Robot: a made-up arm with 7 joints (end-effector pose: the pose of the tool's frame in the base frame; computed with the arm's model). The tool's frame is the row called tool. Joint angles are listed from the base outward.
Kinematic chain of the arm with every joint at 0, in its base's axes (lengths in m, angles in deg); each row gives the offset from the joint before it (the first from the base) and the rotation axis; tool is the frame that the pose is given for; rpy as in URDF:
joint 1: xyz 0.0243 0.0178 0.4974 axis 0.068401 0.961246 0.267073
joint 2: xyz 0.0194 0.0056 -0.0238 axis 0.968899 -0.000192 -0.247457
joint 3: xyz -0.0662 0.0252 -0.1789 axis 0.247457 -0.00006 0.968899
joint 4: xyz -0.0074 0.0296 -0.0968 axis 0.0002 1 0.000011
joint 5: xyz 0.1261 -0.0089 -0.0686 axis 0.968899 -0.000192 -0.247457
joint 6: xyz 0.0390 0.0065 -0.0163 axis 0.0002 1 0.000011
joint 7: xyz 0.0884 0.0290 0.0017 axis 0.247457 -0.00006 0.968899
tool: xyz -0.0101 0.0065 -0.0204 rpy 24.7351 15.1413 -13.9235
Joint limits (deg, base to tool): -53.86..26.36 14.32..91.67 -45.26..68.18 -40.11..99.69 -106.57..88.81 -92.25..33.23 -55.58..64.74
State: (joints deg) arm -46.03 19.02 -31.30 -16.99 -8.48 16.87 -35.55
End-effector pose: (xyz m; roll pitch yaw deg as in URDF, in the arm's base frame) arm 0.4178 -0.0379 0.3758 55.88 9.81 -88.76
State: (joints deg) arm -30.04 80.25 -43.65 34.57 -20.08 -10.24 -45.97
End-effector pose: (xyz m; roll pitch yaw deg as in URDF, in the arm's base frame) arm 0.3273 0.4345 0.3831 40.82 76.22 -56.87
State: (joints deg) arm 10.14 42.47 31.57 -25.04 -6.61 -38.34 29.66
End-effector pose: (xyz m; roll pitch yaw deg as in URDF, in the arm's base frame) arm 0.1612 0.3024 0.4190 78.09 -52.19 -13.27
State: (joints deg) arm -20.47 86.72 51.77 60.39 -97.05 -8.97 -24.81
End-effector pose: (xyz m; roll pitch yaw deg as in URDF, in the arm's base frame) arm 0.1090 0.5766 0.5470 -15.65 -56.34 45.74
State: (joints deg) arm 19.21 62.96 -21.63 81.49 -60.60 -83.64 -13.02
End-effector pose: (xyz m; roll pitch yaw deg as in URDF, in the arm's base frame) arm -0.0406 0.5048 0.3798 88.41 21.56 11.36
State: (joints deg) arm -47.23 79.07 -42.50 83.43 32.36 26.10 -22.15
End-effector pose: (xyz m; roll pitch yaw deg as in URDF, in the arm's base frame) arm 0.2134 0.5463 0.5121 162.72 16.29 109.61
